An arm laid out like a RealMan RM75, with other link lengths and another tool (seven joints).
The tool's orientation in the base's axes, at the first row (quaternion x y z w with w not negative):
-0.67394, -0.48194, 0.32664, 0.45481
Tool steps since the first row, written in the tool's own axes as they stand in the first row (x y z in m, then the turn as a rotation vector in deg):
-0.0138, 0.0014, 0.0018, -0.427, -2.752, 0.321
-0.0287, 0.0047, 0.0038, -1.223, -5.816, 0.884
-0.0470, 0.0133, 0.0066, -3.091, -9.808, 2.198
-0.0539, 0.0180, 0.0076, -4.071, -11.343, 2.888
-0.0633, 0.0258, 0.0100, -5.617, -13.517, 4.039
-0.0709, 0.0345, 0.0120, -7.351, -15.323, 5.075
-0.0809, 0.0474, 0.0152, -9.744, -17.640, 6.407
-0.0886, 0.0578, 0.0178, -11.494, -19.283, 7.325
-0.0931, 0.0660, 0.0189, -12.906, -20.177, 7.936
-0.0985, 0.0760, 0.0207, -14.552, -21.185, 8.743
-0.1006, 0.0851, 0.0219, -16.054, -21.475, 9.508
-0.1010, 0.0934, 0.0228, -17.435, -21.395, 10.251
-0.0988, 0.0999, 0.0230, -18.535, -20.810, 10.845
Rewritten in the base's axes. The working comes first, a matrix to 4 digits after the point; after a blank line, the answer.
The tool's axes in the first row as the columns of a matrix, in the base's axes (used below as rounded here):
0.3221, 0.3525, -0.8786
0.9467, -0.1218, 0.2982
-0.0019, -0.9279, -0.3729

-0.0055, -0.0127, -0.0019, -1.390, 0.027, 2.435
-0.0109, -0.0266, -0.0057, -3.221, -0.186, 5.069
-0.0162, -0.0441, -0.0147, -6.384, -1.076, 8.287
-0.0177, -0.0510, -0.0194, -7.847, -1.611, 9.456
-0.0201, -0.0601, -0.0275, -10.123, -2.467, 11.047
-0.0212, -0.0677, -0.0364, -12.228, -3.579, 12.340
-0.0227, -0.0778, -0.0495, -14.986, -5.166, 13.997
-0.0238, -0.0856, -0.0601, -16.935, -6.348, 15.183
-0.0233, -0.0905, -0.0681, -18.242, -7.394, 15.787
-0.0231, -0.0963, -0.0781, -19.837, -8.589, 16.425
-0.0216, -0.0991, -0.0869, -21.095, -9.747, 16.412
-0.0196, -0.1002, -0.0950, -22.164, -10.843, 16.063
-0.0168, -0.0988, -0.1011, -22.834, -11.778, 15.301

